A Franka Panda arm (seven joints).
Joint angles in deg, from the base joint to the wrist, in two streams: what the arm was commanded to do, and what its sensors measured. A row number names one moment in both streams.
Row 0, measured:
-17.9, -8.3, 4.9, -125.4, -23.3, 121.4, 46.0
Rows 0 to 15, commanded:
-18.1, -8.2, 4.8, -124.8, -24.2, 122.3, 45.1
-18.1, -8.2, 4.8, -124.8, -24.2, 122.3, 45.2
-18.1, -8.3, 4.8, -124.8, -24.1, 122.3, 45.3
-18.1, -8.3, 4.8, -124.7, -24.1, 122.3, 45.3
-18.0, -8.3, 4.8, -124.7, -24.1, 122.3, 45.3
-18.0, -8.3, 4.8, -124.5, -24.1, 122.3, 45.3
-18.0, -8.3, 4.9, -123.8, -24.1, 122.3, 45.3
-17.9, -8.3, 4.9, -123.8, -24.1, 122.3, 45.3
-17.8, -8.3, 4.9, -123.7, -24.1, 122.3, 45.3
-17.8, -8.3, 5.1, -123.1, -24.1, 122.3, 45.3
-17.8, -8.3, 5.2, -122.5, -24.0, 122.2, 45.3
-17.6, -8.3, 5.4, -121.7, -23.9, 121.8, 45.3
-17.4, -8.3, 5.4, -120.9, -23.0, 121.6, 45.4
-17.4, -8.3, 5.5, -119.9, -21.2, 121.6, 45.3
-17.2, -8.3, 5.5, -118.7, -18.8, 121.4, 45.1
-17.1, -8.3, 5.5, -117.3, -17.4, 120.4, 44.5
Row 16, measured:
-17.3, -8.4, 5.2, -120.9, -21.6, 121.4, 46.0
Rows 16 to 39, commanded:
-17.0, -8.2, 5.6, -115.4, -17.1, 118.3, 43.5
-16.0, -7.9, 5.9, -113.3, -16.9, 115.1, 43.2
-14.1, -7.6, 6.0, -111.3, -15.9, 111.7, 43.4
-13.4, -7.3, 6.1, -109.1, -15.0, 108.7, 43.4
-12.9, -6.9, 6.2, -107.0, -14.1, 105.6, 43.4
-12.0, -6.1, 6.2, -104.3, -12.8, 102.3, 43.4
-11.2, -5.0, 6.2, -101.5, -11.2, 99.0, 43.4
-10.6, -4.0, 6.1, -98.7, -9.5, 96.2, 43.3
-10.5, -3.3, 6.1, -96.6, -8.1, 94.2, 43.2
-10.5, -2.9, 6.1, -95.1, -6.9, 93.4, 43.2
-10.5, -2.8, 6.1, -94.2, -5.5, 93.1, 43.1
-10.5, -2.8, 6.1, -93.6, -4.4, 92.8, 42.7
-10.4, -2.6, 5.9, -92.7, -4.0, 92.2, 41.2
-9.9, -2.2, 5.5, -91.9, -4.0, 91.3, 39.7
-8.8, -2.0, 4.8, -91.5, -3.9, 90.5, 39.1
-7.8, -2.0, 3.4, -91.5, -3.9, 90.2, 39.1
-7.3, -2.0, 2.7, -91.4, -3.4, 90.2, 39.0
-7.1, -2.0, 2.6, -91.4, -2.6, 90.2, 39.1
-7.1, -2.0, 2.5, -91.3, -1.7, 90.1, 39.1
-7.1, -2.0, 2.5, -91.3, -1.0, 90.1, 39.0
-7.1, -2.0, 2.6, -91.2, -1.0, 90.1, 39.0
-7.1, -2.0, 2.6, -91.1, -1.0, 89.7, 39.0
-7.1, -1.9, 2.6, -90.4, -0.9, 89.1, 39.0
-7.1, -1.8, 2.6, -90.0, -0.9, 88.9, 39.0
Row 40, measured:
-7.7, -2.7, 3.2, -92.9, -1.9, 91.8, 40.0
